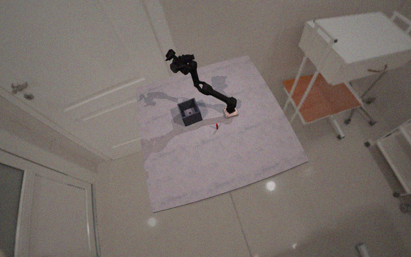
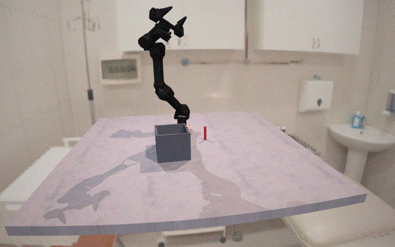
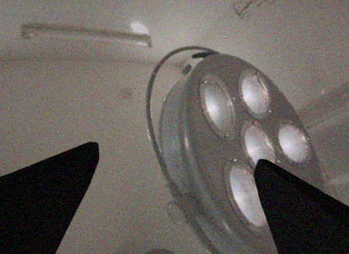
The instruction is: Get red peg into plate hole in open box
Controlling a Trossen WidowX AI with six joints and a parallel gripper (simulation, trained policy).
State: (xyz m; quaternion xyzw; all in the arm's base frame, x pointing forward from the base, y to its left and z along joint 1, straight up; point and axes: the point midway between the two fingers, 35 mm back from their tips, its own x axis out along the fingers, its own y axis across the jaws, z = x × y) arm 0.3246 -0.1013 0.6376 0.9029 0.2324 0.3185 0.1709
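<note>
Now: gripper tip 170 mm past the red peg, 180 mm to the right of it and 640 mm above it.
</note>
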